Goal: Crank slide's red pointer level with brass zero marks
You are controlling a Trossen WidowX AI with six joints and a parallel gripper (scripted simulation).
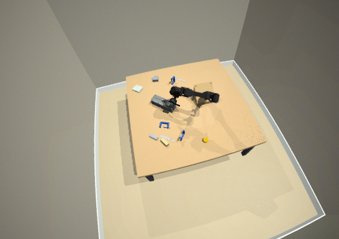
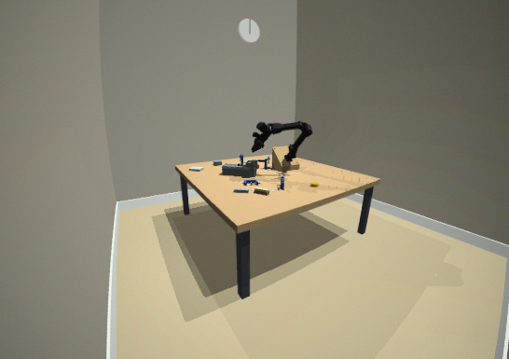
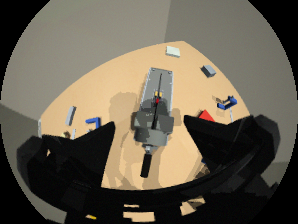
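My gripper tip is now 7 cm above the dark crank handle, 6 cm past it and 5 cm to the right of it. From my gripper tip the other things lie so: red pointer: 11 cm below, 7 cm to the right, 5 cm ahead; then tan block: 36 cm to the left, 18 cm below, 15 cm ahead; then yellow disc: 44 cm to the left, 23 cm behind, 19 cm below.
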